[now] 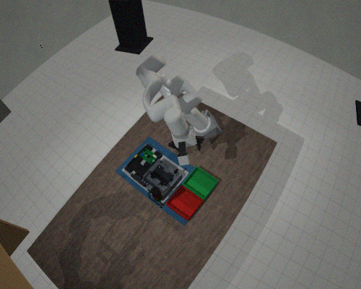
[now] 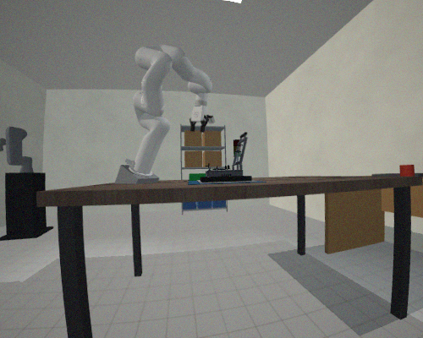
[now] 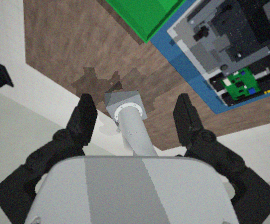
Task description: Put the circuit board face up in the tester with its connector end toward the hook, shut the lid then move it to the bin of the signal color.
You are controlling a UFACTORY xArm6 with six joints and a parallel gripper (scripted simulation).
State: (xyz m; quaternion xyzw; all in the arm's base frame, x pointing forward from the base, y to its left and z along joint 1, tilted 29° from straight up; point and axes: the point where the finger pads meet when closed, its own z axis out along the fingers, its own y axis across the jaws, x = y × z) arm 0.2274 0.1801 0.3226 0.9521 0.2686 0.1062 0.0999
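Now: hand 30 cm above the green circuit board, 29 cm to the left of it and 2 cm past it. From my hand the other things lie so: tester lid 21 cm ahead, 17 cm to the right, 14 cm below; tester plate 25 cm below, 14 cm to the right, 9 cm ahead; black latch block 24 cm below, 7 cm to the right, 4 cm ahead.
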